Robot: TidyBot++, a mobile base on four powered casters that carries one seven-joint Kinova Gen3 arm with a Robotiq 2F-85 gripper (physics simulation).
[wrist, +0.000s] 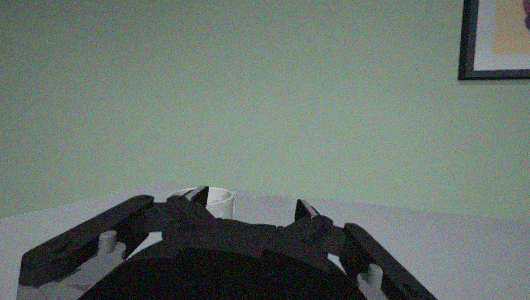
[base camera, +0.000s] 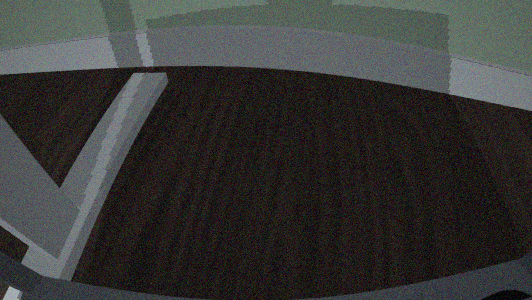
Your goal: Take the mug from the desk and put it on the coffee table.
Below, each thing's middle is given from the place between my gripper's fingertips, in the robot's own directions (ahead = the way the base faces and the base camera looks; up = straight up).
My gripper is now 70 mm short of the white mug (wrist: 221, 203), 60 mm to the right of it and 50 mm above it.
